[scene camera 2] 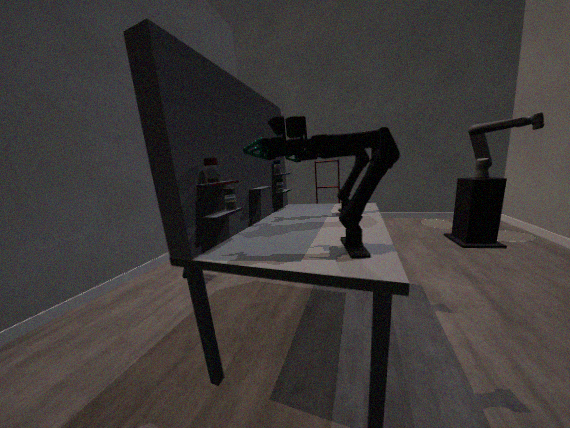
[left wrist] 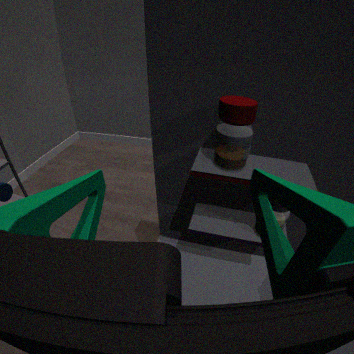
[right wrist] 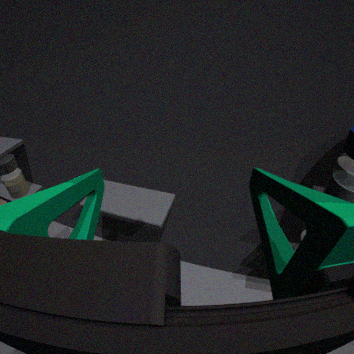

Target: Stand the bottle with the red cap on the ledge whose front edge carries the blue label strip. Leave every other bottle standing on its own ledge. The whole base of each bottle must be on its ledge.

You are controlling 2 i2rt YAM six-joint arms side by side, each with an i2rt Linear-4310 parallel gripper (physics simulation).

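Frame: origin at the left arm's base, x ahead, y up, z right, level; centimetres.
Seen in the pictures: left gripper, fingertip midpoint: (scene camera 2: 246, 152) (left wrist: 177, 177); right gripper, fingertip midpoint: (scene camera 2: 285, 157) (right wrist: 176, 176); left arm's base, origin of the base link: (scene camera 2: 353, 247).
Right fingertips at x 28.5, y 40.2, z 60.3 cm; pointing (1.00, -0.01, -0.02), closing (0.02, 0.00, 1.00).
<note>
Offsets run from my right fingertips to a thing's top centre. Level surfaces: height alone.
The red-capped bottle @[dx +29.1, dy -0.2, dz -51.8 cm] (scene camera 2: 210, 172) (left wrist: 233, 147) stands upright on the upper ledge (scene camera 2: 215, 184) (left wrist: 282, 167), whose front edge carries a red strip. Below it, a pale-labelled bottle @[dx +26.0, dy -14.2, dz -42.4 cm] (scene camera 2: 230, 199) (left wrist: 281, 218) (right wrist: 16, 183) stands on a lower ledge @[dx +28.2, dy -24.7, dz -47.8 cm] (scene camera 2: 220, 214) (left wrist: 225, 225). A blue-capped bottle @[dx +8.7, dy -0.2, dz +23.2 cm] (scene camera 2: 277, 166) (right wrist: 351, 142) is farther along the wall, above another bottle @[dx +7.9, dy -14.2, dz +22.6 cm] (scene camera 2: 280, 185). No blue strip can be made out. My left gripper (scene camera 2: 246, 149) (left wrist: 177, 177) is open and empty, in front of the red-capped bottle. My right gripper (right wrist: 176, 176) is open and empty; in the scene view the left arm mostly hides it.
A separate ledge @[dx +17.1, dy -17.7, dz -9.3 cm] (scene camera 2: 259, 188) (right wrist: 140, 201) projects from the dark upright panel (scene camera 2: 215, 110) between the two bottle groups. The white table top @[dy -40.2 cm] (scene camera 2: 280, 245) (left wrist: 220, 280) (right wrist: 215, 287) lies below. A red frame (scene camera 2: 327, 187) and another arm on a pedestal (scene camera 2: 477, 212) stand beyond.
</note>
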